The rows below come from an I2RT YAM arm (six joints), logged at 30 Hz.
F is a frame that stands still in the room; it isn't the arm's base.
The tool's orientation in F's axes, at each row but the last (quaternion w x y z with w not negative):
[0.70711, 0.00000, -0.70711, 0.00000]
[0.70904, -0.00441, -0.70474, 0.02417]
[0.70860, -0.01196, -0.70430, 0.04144]
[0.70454, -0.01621, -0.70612, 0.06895]
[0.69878, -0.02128, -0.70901, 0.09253]
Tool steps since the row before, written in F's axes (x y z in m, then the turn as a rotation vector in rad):
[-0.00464, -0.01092, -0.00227, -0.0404, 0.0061, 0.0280]
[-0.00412, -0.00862, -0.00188, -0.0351, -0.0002, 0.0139]
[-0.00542, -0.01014, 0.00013, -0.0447, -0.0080, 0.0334]
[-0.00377, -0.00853, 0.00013, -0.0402, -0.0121, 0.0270]
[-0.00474, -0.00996, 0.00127, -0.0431, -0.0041, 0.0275]
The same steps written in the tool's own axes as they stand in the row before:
[-0.00227, -0.01092, 0.00464, 0.0280, 0.0061, 0.0404]
[-0.00225, -0.00842, 0.00435, 0.0137, 0.0002, 0.0352]
[-0.00066, -0.00989, 0.00584, 0.0325, -0.0086, 0.0452]
[-0.00087, -0.00818, 0.00440, 0.0256, -0.0122, 0.0411]
[-0.00023, -0.00951, 0.00572, 0.0275, -0.0042, 0.0431]

